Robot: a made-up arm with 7 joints. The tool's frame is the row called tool. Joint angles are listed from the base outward.
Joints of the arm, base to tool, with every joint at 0 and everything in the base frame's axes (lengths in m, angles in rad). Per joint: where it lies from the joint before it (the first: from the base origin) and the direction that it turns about. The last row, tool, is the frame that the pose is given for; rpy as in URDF.
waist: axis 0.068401 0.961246 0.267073 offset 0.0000 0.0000 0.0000
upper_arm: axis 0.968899 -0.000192 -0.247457 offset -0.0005 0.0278 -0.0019
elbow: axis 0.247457 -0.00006 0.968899 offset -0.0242 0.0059 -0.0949
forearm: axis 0.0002 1 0.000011 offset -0.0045 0.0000 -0.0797
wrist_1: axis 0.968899 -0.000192 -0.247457 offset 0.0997 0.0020 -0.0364
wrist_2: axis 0.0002 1 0.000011 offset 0.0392 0.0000 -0.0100
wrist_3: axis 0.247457 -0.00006 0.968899 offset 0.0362 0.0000 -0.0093
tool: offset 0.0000 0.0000 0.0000 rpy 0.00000 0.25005 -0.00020
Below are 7 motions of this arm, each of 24 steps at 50 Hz.
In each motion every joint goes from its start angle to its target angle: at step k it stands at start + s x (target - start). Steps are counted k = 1, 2, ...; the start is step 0. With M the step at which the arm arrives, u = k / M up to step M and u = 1 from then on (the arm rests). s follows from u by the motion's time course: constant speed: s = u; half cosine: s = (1 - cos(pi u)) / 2; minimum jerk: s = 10 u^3 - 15 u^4 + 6 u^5.
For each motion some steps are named. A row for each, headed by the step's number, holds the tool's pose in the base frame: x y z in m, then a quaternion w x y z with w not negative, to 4 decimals.
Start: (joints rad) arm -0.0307 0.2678 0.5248 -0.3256 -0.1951 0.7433 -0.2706
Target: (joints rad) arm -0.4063 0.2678 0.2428 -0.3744 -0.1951 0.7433 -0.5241
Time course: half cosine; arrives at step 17
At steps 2, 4, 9, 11, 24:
2: 0.1402 0.1606 -0.1571 0.9649 -0.0163 0.2489 0.0819
4: 0.1493 0.1540 -0.1533 0.9708 -0.0184 0.2338 0.0512
9: 0.1840 0.1243 -0.1325 0.9824 -0.0184 0.1670 -0.0813
11: 0.1964 0.1110 -0.1217 0.9808 -0.0138 0.1381 -0.1372
24: 0.2127 0.0897 -0.1030 0.9703 -0.0011 0.0930 -0.2234

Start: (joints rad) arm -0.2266 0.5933 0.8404 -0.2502 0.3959 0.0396 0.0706
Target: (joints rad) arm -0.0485 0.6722 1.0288 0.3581 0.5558 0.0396 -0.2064
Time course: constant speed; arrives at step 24
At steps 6, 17, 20, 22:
6: 0.1323 0.2515 -0.0592 0.7854 0.4731 -0.0483 0.3962
17: 0.1016 0.2917 -0.0937 0.7847 0.4638 0.1441 0.3851
20: 0.0907 0.3009 -0.1027 0.7817 0.4542 0.1949 0.3804
22: 0.0829 0.3065 -0.1085 0.7791 0.4460 0.2281 0.3769

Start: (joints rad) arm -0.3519 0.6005 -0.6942 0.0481 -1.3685 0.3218 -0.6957
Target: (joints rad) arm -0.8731 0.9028 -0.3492 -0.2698 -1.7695 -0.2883 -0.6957
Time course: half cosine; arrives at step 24
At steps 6, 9, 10, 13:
6: 0.1924 0.0233 -0.1958 0.7050 -0.3980 0.1972 -0.5529
9: 0.2152 0.0297 -0.1616 0.7239 -0.3841 0.0956 -0.5651
10: 0.2224 0.0321 -0.1477 0.7277 -0.3784 0.0565 -0.5693
13: 0.2393 0.0391 -0.1021 0.7275 -0.3597 -0.0661 -0.5805

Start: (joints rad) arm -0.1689 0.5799 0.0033 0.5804 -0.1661 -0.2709 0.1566
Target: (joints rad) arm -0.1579 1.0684 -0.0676 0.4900 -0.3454 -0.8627 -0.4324
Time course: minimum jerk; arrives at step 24
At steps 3, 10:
3: 0.1555 0.1805 -0.2415 0.9549 0.2270 0.1525 0.1160
10: 0.1629 0.2053 -0.2067 0.9608 0.2700 0.0624 -0.0013

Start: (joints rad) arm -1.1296 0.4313 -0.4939 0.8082 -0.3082 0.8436 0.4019
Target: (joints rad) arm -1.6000 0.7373 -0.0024 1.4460 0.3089 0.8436 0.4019
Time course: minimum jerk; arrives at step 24
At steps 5, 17, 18, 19, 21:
5: 0.3263 0.0536 -0.1281 0.8625 0.3324 0.3443 0.1648
17: 0.3296 0.1705 -0.0307 0.7673 0.3080 0.3555 0.4360
18: 0.3273 0.1757 -0.0263 0.7617 0.3034 0.3597 0.4455
19: 0.3254 0.1797 -0.0229 0.7574 0.2996 0.3632 0.4524
21: 0.3230 0.1843 -0.0189 0.7523 0.2948 0.3678 0.4602

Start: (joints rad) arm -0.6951 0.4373 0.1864 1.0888 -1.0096 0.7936 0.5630
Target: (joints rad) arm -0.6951 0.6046 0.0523 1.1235 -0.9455 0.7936 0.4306
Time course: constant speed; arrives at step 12
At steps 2, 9, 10, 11, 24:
2: 0.2237 0.1432 -0.2480 0.6927 -0.2388 0.6075 0.3068
9: 0.2191 0.1695 -0.2387 0.7115 -0.1926 0.5962 0.3182
10: 0.2184 0.1733 -0.2372 0.7137 -0.1860 0.5948 0.3198
11: 0.2176 0.1771 -0.2357 0.7158 -0.1793 0.5935 0.3215
24: 0.2167 0.1808 -0.2341 0.7177 -0.1726 0.5922 0.3231

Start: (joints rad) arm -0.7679 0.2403 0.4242 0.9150 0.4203 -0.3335 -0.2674
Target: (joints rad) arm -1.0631 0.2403 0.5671 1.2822 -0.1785 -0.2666 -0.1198
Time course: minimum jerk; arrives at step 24
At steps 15, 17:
15: 0.2969 0.0985 -0.1948 0.9928 -0.0795 0.0612 0.0649
17: 0.3007 0.0952 -0.1926 0.9863 -0.1267 0.0634 0.0845

